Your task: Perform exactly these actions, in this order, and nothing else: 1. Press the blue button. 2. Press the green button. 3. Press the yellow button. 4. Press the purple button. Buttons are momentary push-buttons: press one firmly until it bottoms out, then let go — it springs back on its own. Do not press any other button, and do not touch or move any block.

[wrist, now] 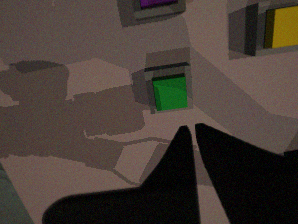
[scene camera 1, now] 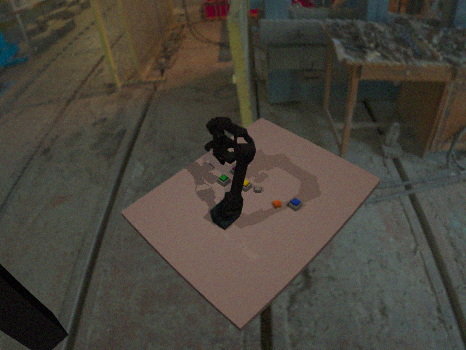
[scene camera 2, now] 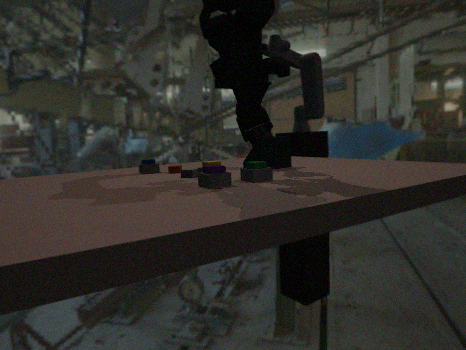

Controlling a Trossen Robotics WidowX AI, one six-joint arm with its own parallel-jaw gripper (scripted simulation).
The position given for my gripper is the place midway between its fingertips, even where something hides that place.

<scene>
My gripper (scene camera 2: pixel 250 118) is shut, with nothing in its grasp. I also see a green button (wrist: pixel 170 92).
My gripper shows as well in the wrist view (wrist: pixel 191 132).
</scene>
